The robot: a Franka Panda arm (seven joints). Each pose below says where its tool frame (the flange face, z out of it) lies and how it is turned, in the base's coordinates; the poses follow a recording.
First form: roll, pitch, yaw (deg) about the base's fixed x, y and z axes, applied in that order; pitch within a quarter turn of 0, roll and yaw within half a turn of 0; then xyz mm.
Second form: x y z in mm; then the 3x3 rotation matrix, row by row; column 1 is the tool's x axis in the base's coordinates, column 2 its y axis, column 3 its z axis. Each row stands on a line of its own. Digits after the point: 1 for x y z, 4 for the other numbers.
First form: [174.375 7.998 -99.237 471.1 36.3 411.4]
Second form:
471.1 36.3 411.4
-0.1590 -0.9845 -0.0745
-0.9774 0.1463 0.1524
-0.1391 0.0971 -0.9855

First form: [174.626 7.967 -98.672 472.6 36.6 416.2]
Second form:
472.6 36.6 416.2
-0.1493 -0.9862 -0.0718
-0.9790 0.1373 0.1505
-0.1386 0.0928 -0.9860

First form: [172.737 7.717 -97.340 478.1 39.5 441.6]
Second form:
478.1 39.5 441.6
-0.1266 -0.9860 -0.1084
-0.9828 0.1099 0.1483
-0.1343 0.1253 -0.9830

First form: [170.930 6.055 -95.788 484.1 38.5 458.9]
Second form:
484.1 38.5 458.9
-0.1003 -0.9841 -0.1463
-0.9894 0.0830 0.1195
-0.1055 0.1568 -0.9820

